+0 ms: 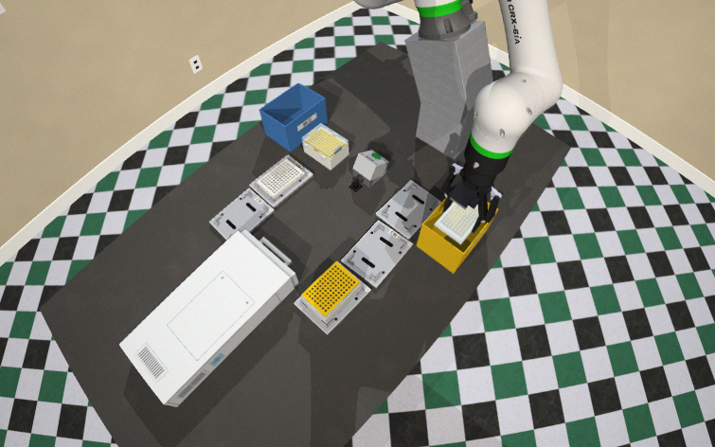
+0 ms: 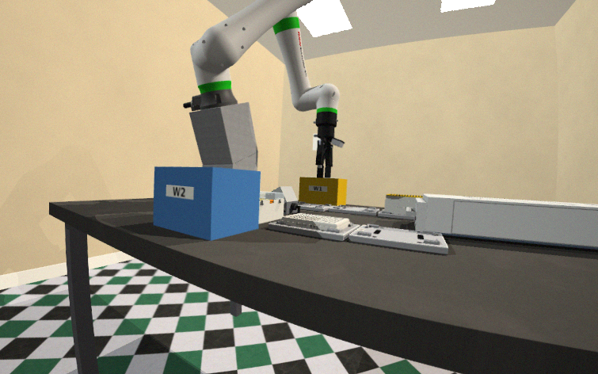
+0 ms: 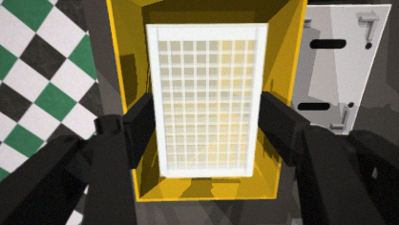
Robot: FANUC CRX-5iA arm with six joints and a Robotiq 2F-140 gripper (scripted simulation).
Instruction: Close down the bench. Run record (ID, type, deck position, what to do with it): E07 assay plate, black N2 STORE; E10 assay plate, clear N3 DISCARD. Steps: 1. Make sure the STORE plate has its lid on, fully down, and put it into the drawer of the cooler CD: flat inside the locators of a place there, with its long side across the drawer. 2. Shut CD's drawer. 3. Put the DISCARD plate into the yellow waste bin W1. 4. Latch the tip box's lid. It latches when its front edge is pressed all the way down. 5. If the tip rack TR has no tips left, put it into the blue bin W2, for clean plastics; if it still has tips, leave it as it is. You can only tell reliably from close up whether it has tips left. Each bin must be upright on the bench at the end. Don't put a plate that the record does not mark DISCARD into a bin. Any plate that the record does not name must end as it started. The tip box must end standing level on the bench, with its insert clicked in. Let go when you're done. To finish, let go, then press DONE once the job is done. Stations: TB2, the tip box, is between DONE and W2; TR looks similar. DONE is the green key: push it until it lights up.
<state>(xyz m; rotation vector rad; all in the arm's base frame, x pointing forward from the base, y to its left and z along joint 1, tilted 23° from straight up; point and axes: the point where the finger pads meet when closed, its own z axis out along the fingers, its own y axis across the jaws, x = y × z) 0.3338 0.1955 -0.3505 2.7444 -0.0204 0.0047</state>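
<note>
My gripper is now 34 cm short of the yellow tip rack TR, 14 cm to the left of it and 8 cm above it. The rest, counted from my hand: yellow bin W1: 10 cm below; DONE key box: 3 cm behind, 32 cm to the right, 8 cm below; nest N3: 18 cm ahead, 13 cm to the right, 13 cm below.
</note>
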